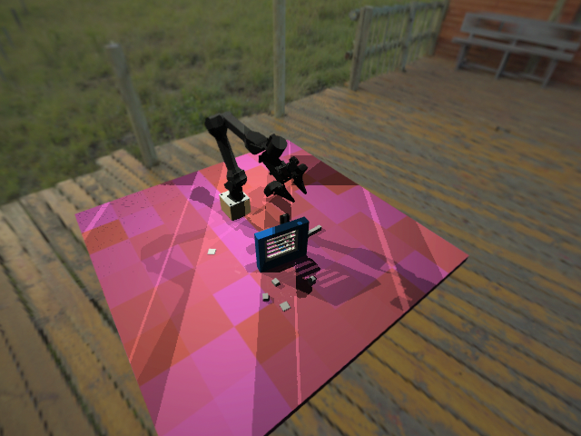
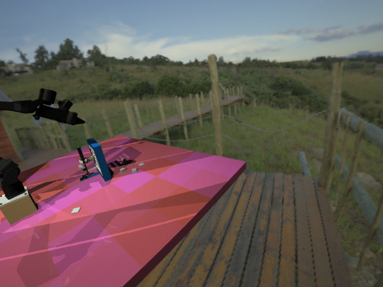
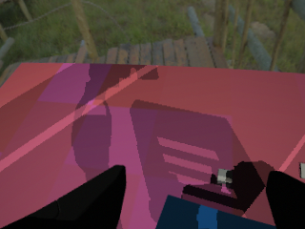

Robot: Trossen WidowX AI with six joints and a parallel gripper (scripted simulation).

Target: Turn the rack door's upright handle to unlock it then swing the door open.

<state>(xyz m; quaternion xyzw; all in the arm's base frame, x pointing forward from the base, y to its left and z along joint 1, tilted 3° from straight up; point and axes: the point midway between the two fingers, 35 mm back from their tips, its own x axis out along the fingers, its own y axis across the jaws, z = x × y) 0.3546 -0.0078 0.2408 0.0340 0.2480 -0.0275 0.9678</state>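
My gripper tip is now 7 cm past the dark door handle, 1 cm to the left of it and 19 cm above it. From my gripper tip the other things lie so: grey bar (3 cm behind, 14 cm to the left, 29 cm below).
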